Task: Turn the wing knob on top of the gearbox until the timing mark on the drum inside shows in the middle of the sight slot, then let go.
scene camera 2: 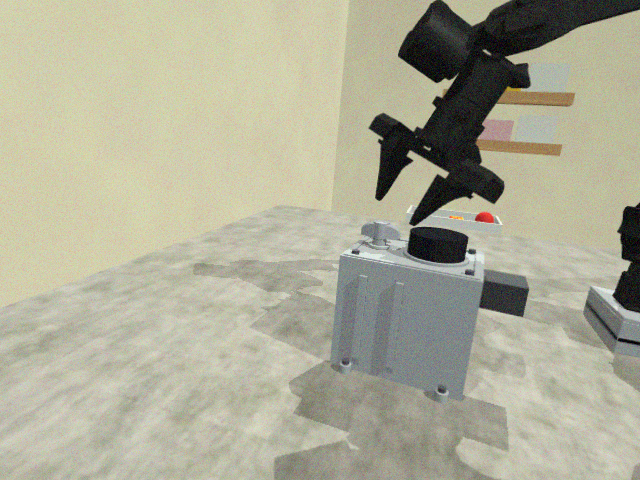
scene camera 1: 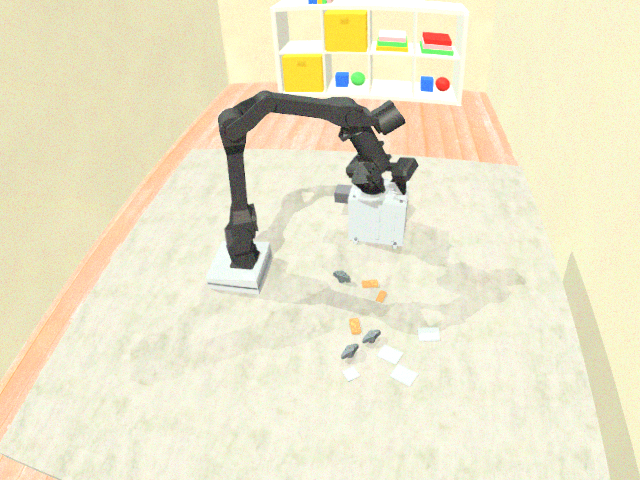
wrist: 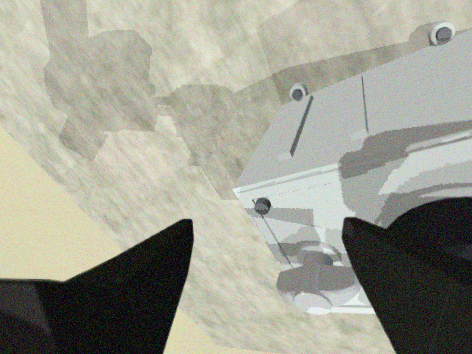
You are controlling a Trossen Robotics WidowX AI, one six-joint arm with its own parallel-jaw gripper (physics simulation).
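Places are measured from the arm's base along level axes (x down, y ahead, z right), in millimetres.
Pixels of known places: gripper, fingertip midpoint: [scene camera 2: 393, 212] [scene camera 1: 394, 192] [wrist: 267, 228]; arm's base, origin of the base link: [scene camera 1: 244, 259].
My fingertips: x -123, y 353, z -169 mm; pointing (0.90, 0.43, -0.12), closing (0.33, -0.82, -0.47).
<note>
For each thing: its top centre in the pictures, then the offset to it from my fingertips. "*": a spot on its surface instead.
- light grey gearbox, middle of its top: [scene camera 2: 440, 227] [scene camera 1: 371, 177] dy -64, dx +0, dz -59 mm
- black round cap, surface spot: [scene camera 2: 438, 245] * dy -66, dx +13, dz -92 mm
- dark block, surface spot: [scene camera 2: 505, 292] * dy -140, dx +54, dz -83 mm
The light grey gearbox [scene camera 1: 377, 219] [scene camera 2: 408, 320] [wrist: 320, 120] stands upright on the mat. Its grey wing knob [scene camera 2: 379, 232] [wrist: 317, 280] is at one top corner, with its wings spread left to right in the wrist view; the arm hides it in scene camera 1. My gripper [scene camera 2: 395, 211] [wrist: 267, 228] is open and empty, tilted above the knob, with its fingertips apart from it. In the wrist view the knob lies nearer the right finger, which hides the end of one wing. I cannot make out the sight slot, drum or timing mark.
A black round cap [scene camera 2: 438, 245] rises from the gearbox top beside the knob, close to one finger. A dark block [scene camera 1: 342, 194] [scene camera 2: 505, 292] sticks out from the gearbox side. Orange pieces [scene camera 1: 370, 283], dark pieces [scene camera 1: 371, 336] and white plates [scene camera 1: 390, 354] lie on the mat.
</note>
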